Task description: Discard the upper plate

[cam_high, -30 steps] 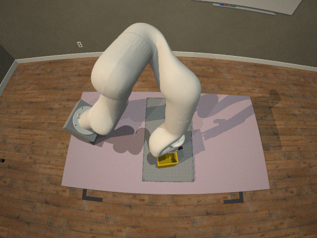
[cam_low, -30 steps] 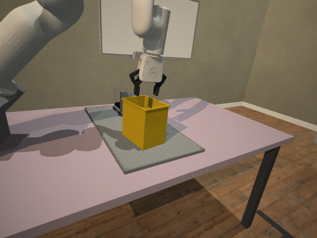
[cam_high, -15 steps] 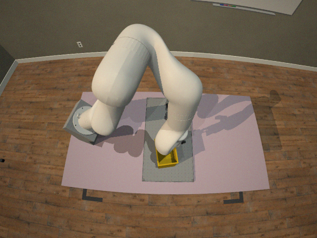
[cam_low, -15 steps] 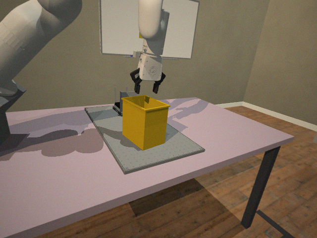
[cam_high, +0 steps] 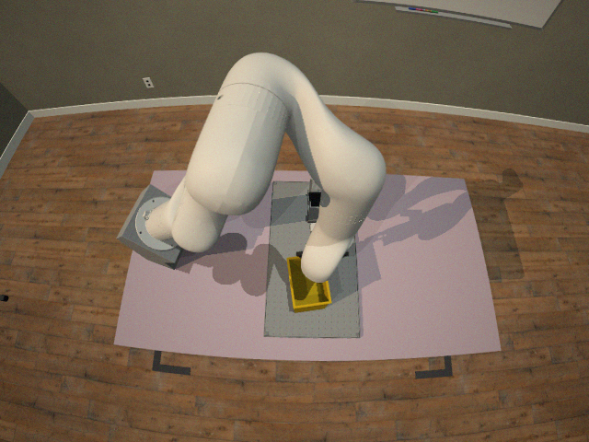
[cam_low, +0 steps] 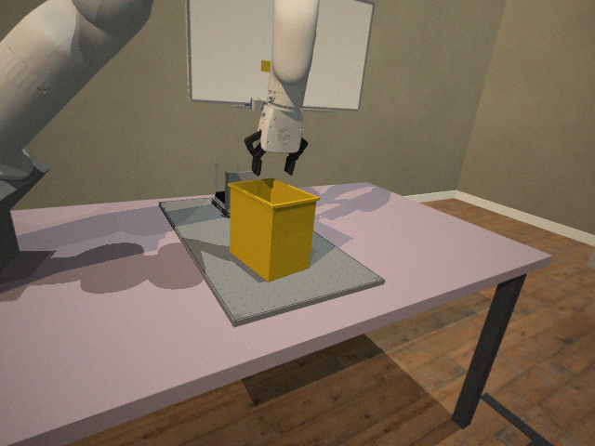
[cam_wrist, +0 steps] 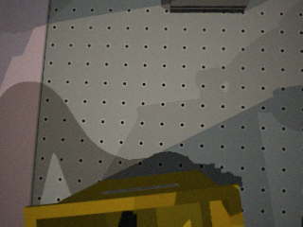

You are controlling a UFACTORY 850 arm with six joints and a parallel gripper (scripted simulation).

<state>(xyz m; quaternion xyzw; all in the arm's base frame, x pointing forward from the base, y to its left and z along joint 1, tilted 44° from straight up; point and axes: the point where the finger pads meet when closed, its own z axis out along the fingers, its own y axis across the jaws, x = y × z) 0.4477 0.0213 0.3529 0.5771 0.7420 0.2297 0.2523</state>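
Right now the black 96-well plate is 20 mm behind my hand, 290 mm to the left of it and 170 mm below it. Also, from my hand: yellow plastics bin W1: 30 mm behind, 80 mm to the right, 120 mm below; then light plate: 20 mm behind, 290 mm to the left, 180 mm below.
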